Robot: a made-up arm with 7 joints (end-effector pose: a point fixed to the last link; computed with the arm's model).
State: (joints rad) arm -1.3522 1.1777 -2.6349 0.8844 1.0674 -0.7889 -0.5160
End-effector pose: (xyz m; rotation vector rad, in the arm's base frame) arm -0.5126 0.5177 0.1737 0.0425 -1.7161 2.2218
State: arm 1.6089 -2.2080 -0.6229 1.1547 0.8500 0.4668 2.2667
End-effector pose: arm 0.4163 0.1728 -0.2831 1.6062 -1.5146 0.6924
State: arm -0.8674 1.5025 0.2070 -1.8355 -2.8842 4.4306 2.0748
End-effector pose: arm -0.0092 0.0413 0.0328 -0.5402 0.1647 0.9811
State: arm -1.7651 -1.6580 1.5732 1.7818 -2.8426 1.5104 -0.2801
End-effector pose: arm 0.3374 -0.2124 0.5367 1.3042 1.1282 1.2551
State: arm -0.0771 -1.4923 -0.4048 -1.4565 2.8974 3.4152 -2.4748
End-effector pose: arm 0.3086 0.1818 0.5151 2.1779 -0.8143 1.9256
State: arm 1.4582 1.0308 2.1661 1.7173 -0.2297 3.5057 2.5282
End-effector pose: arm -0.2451 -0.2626 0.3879 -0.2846 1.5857 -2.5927
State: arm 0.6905 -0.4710 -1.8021 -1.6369 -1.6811 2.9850 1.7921
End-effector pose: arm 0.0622 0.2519 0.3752 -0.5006 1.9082 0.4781
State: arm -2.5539 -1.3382 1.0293 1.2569 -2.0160 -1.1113 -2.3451
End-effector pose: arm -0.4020 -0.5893 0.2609 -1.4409 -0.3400 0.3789
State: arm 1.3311 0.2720 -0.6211 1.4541 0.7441 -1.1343 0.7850
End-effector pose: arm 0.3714 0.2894 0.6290 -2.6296 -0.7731 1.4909
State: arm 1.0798 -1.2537 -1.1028 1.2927 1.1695 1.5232 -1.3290
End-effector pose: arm 0.6423 0.1077 0.3704 1.7641 1.2279 1.1467
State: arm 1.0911 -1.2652 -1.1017 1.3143 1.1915 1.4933 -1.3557
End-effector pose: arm 0.6414 0.1037 0.3567 1.7877 1.2590 1.0971
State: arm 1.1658 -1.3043 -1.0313 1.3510 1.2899 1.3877 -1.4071
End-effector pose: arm 0.6310 0.1348 0.2825 1.9331 1.4250 1.0027
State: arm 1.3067 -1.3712 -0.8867 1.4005 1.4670 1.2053 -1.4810
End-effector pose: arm 0.5805 0.1976 0.1430 2.1735 1.7465 0.8046
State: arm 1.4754 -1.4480 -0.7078 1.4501 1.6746 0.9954 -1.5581
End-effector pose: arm 0.4687 0.2522 -0.0133 -2.2599 -1.9899 -0.4429
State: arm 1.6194 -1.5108 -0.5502 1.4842 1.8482 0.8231 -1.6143
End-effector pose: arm 0.3387 0.2693 -0.1250 -2.0363 -1.8932 -0.0809
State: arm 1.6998 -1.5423 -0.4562 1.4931 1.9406 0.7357 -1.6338
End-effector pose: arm 0.2557 0.2691 -0.1751 -1.9235 -1.8141 0.0974
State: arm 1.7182 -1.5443 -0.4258 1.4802 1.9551 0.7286 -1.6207
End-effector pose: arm 0.2323 0.2773 -0.1848 -1.8995 -1.7853 0.1329
